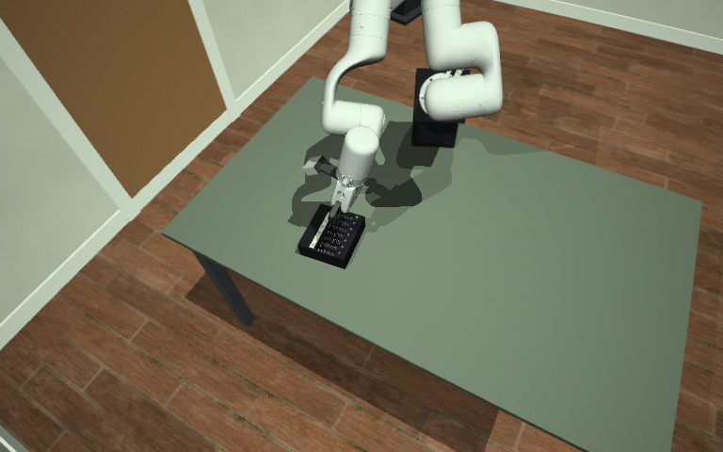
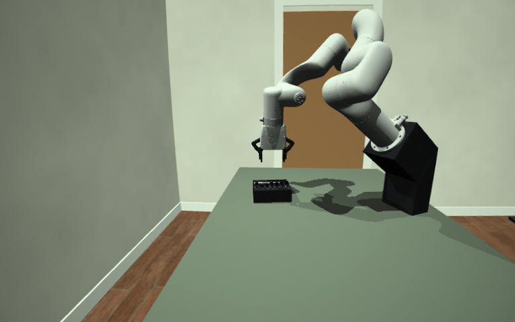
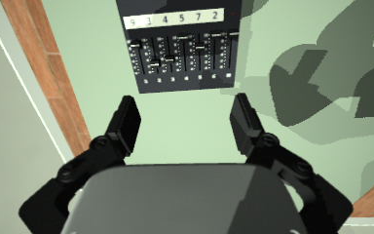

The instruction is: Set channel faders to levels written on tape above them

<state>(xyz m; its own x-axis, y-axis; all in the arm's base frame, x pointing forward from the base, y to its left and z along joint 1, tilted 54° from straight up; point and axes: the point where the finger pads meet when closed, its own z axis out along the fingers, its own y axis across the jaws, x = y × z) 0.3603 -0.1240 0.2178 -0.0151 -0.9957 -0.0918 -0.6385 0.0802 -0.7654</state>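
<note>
Right now my hand is 3 cm past the channel 6 cap, 6 cm to the left of it and 12 cm above it. Also, from my hand: master cap 5 cm behind, 7 cm to the right, 12 cm below.
</note>
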